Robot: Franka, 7 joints.
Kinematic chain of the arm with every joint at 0, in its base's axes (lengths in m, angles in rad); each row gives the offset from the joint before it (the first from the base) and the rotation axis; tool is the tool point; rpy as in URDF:
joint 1: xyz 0 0 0.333 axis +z
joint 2: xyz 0 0 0 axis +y
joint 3: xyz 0 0 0.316 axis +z
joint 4: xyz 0.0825 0 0 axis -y
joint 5: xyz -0.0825 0 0.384 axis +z
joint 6: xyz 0 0 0 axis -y
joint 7: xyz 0.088 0 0 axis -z
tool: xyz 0 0 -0.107 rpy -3.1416 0 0
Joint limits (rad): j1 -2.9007..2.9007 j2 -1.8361..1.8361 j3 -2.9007..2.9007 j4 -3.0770..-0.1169 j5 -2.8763..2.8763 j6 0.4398..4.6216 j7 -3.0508..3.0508
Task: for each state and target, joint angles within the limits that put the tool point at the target. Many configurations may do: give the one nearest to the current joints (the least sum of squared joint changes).
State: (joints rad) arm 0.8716 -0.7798 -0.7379 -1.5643 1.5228 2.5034 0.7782
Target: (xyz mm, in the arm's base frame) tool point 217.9 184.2 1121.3
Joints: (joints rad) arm 1.1724 -0.1775 -0.3313 -0.8250 1.5369 2.4219 0.7782
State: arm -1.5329 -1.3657 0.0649 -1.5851 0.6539 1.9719 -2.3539
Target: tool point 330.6 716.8 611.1
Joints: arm -1.8515 -1.7094 0.2733 -0.7823 0.6911 2.3259 -2.3539
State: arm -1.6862 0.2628 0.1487 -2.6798 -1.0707 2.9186 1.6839
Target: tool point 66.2 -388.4 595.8
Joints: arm -1.6495 -0.6456 0.0551 -2.5259 -1.0776 3.0727 1.6839
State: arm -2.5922 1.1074 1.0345 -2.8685 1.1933 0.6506 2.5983
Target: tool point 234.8 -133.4 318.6
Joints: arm -2.2296 1.1071 1.0725 -2.8433 1.2502 0.8903 2.5983
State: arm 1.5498 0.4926 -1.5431 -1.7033 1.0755 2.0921 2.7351
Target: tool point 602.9 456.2 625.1
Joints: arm 1.3335 0.8992 -1.3327 -1.0481 1.1238 2.3034 2.7351
